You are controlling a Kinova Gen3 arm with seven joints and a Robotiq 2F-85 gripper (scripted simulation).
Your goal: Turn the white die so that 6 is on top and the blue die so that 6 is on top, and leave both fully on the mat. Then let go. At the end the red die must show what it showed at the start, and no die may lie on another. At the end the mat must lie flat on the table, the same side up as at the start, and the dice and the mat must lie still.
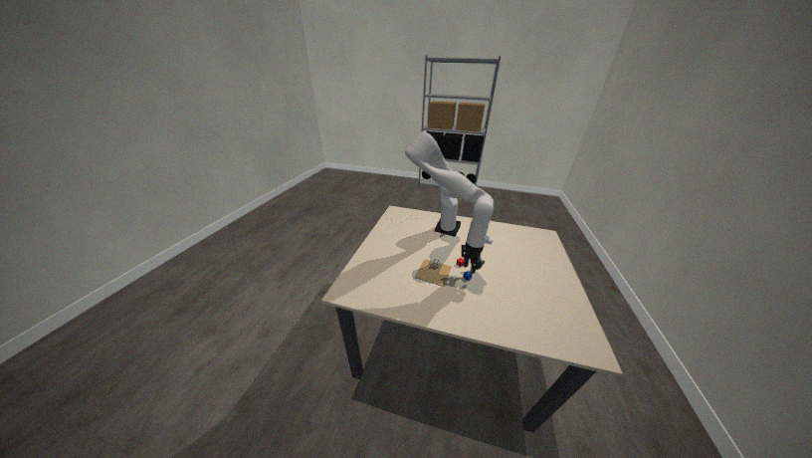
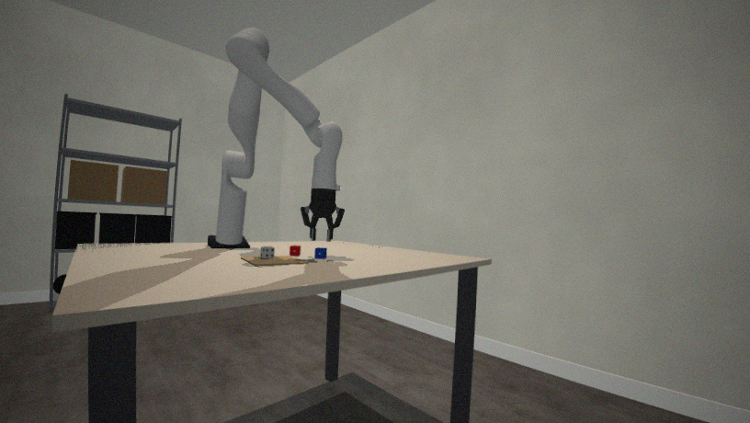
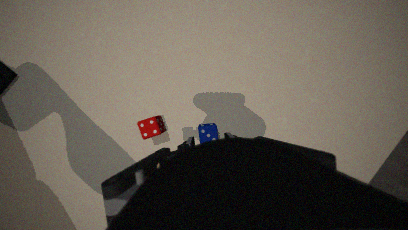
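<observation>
Right now the blue die is 50 mm below my hand. Also, from my hand: tan mat 160 mm to the right, 70 mm below, 10 mm ahead; white die 160 mm to the right, 50 mm below, 30 mm behind; red die 90 mm behind, 50 mm below, 40 mm to the right.
</observation>
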